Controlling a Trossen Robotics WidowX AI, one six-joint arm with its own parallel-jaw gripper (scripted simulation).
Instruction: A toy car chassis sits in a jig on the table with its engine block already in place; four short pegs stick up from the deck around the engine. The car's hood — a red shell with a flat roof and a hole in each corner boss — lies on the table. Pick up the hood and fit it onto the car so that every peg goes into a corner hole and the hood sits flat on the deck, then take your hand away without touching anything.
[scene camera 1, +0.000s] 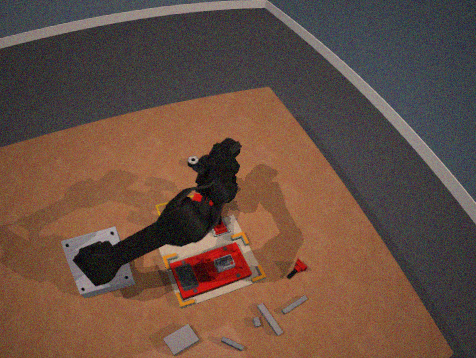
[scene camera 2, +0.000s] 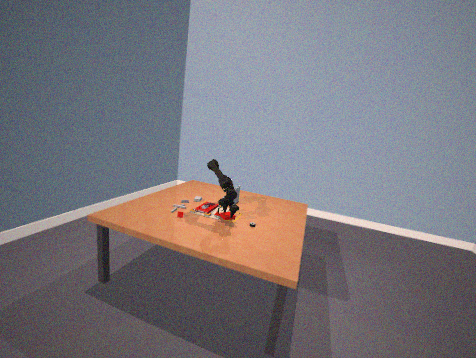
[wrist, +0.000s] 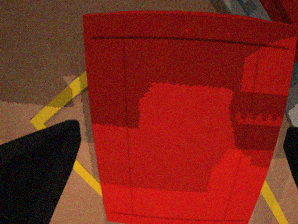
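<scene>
Open and holding nothing, the gripper (wrist: 187, 135) shares the scene with a red hood (wrist: 186, 109).
</scene>
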